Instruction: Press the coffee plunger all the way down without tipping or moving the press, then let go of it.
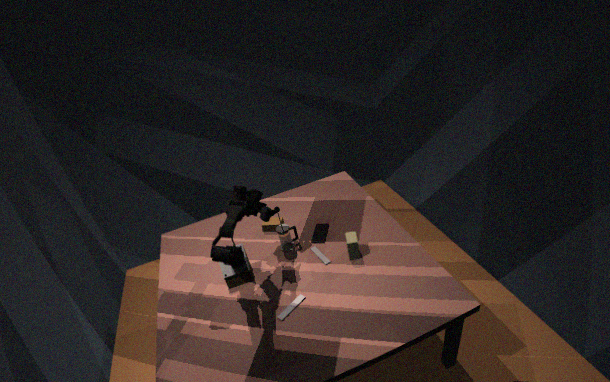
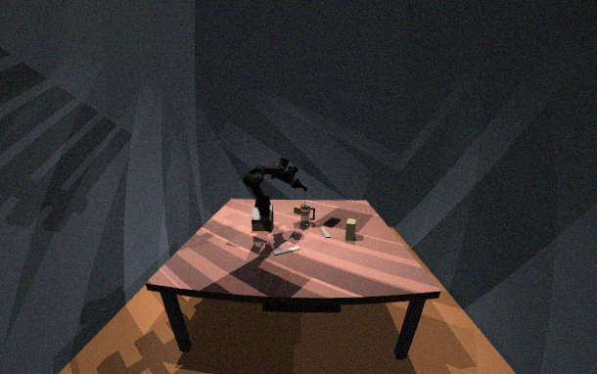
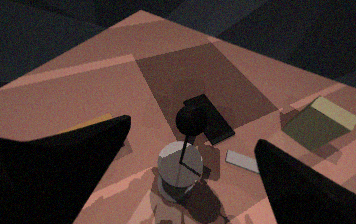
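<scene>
Now: the coffee press 150 mm below my gripper tip, 40 mm ahead of it and 10 mm to the left of it.
</scene>
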